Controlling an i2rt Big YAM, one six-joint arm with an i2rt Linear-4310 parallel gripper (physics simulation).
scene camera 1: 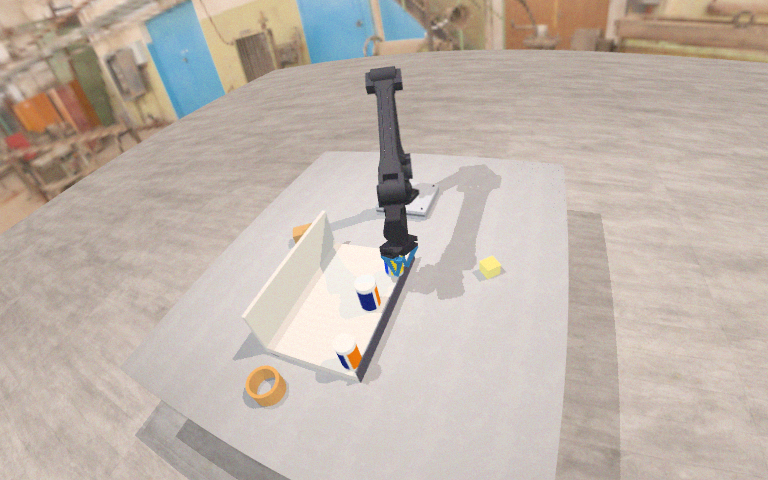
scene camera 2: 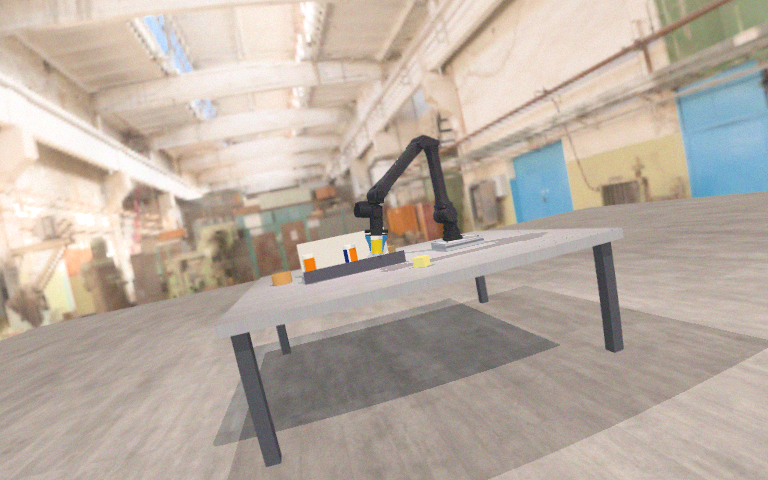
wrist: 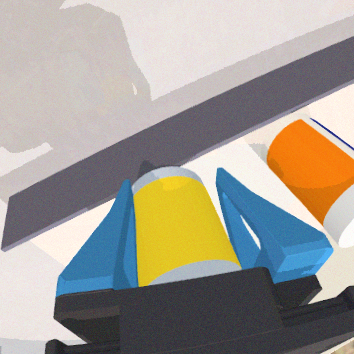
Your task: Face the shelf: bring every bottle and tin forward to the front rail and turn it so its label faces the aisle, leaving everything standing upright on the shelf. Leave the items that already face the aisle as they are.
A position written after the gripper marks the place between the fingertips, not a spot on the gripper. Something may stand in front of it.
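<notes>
The gripper [scene camera 1: 401,271], which appears in the wrist view too [wrist: 173,180], has its grip on a yellow tin [wrist: 179,235]. The tin still rests on a dark front rail [scene camera 1: 379,330], and the wrist view takes in that rail as well [wrist: 214,122].
</notes>
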